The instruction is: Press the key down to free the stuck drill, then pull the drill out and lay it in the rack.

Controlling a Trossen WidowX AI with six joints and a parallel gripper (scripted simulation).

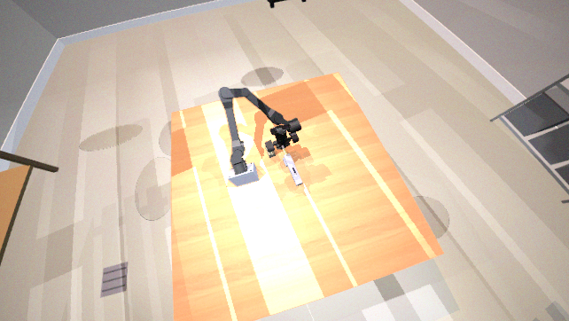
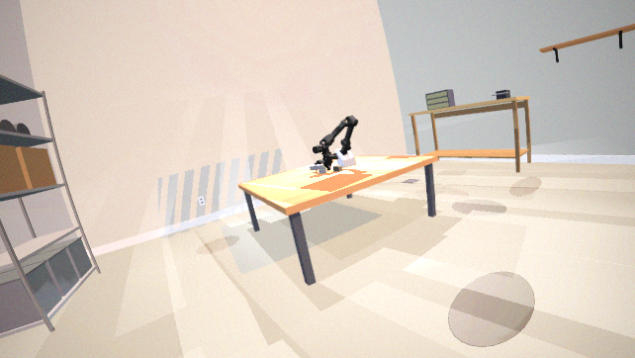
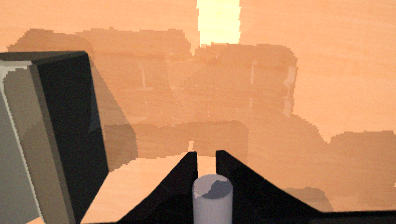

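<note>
Right now the drill is 50 mm to the right of my gripper tip and 30 mm above it. Round my gripper tip: grey block: 150 mm to the right, 20 mm above.
</note>
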